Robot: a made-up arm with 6 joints. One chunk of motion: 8 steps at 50 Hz.
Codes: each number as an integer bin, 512 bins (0 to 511) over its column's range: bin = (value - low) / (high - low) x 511, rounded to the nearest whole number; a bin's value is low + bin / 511 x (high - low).
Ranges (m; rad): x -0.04..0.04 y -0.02..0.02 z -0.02..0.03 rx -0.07..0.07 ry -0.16..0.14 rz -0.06..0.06
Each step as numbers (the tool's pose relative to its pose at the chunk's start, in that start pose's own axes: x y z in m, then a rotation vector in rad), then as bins.
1 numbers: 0.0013 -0.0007 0.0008 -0.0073 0.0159 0.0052
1 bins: 264 247 213 229 300 278
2 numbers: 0.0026 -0.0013 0.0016 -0.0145 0.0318 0.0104
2 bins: 272 239 221 203 327 300
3 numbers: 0.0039 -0.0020 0.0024 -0.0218 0.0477 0.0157
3 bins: 280 230 229 176 354 322
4 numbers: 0.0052 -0.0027 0.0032 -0.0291 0.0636 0.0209
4 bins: 289 221 237 149 381 344
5 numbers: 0.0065 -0.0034 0.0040 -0.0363 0.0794 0.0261
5 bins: 297 212 245 123 408 367
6 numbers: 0.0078 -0.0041 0.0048 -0.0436 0.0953 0.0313
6 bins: 305 203 253 96 435 389
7 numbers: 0.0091 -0.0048 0.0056 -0.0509 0.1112 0.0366
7 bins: 314 194 262 70 462 411
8 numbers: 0.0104 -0.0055 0.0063 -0.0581 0.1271 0.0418
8 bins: 322 185 269 43 489 433
